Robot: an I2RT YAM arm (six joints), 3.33 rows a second.
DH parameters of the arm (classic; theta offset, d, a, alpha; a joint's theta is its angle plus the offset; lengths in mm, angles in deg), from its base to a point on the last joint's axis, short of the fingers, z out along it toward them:
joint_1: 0 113.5 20 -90
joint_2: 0 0 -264 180
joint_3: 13.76 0 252.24 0
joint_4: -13.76 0 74 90
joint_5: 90 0 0 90
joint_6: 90 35.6 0 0
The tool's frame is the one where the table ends.
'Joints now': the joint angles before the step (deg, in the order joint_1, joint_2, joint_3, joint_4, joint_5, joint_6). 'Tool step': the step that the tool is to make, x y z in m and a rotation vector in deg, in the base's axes. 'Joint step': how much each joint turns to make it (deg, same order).
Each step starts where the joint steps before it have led.
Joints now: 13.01, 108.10, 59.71, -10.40, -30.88, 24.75
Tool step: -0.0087, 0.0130, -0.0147, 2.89, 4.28, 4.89
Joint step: 1.94, 2.11, -0.54, -1.26, -4.79, -0.84
